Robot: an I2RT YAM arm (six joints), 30 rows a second.
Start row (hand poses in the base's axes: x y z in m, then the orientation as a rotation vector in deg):
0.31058 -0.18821 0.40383 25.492 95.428 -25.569
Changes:
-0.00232 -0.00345 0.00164 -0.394 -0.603 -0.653
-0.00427 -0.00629 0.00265 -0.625 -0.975 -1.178
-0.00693 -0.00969 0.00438 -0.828 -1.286 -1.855
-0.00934 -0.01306 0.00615 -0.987 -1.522 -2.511
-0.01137 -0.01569 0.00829 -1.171 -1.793 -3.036
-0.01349 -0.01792 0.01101 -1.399 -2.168 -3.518
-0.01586 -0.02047 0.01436 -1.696 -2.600 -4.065
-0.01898 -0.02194 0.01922 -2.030 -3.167 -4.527
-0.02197 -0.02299 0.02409 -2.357 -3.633 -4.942
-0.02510 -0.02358 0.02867 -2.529 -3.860 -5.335
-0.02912 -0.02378 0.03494 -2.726 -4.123 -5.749
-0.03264 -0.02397 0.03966 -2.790 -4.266 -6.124
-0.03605 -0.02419 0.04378 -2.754 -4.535 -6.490
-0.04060 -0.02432 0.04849 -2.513 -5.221 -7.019
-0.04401 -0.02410 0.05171 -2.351 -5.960 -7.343
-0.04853 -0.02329 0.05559 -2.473 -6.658 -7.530
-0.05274 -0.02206 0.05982 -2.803 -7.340 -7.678
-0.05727 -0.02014 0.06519 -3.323 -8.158 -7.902
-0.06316 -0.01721 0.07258 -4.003 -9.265 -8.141
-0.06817 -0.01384 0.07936 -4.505 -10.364 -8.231
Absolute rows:
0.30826 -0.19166 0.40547 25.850 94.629 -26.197
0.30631 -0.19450 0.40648 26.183 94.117 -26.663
0.30365 -0.19790 0.40821 26.654 93.646 -27.235
0.30124 -0.20127 0.40998 27.127 93.261 -27.776
0.29921 -0.20390 0.41212 27.476 92.855 -28.230
0.29709 -0.20613 0.41484 27.770 92.342 -28.656
0.29472 -0.20868 0.41819 28.075 91.740 -29.166
0.29160 -0.21015 0.42305 28.300 91.011 -29.603
0.28861 -0.21120 0.42792 28.474 90.389 -30.027
0.28548 -0.21179 0.43250 28.709 90.046 -30.383
0.28146 -0.21199 0.43877 28.948 89.656 -30.762
0.27794 -0.21218 0.44349 29.235 89.427 -31.042
0.27453 -0.21240 0.44761 29.605 89.108 -31.197
0.26998 -0.21253 0.45232 30.319 88.414 -31.177
0.26657 -0.21231 0.45554 30.809 87.684 -31.055
0.26205 -0.21150 0.45942 30.967 86.938 -31.073
0.25784 -0.21027 0.46365 30.938 86.154 -31.232
0.25331 -0.20835 0.46902 30.849 85.168 -31.553
0.24742 -0.20542 0.47641 30.691 83.852 -31.919
0.24241 -0.20205 0.48319 30.539 82.627 -32.036

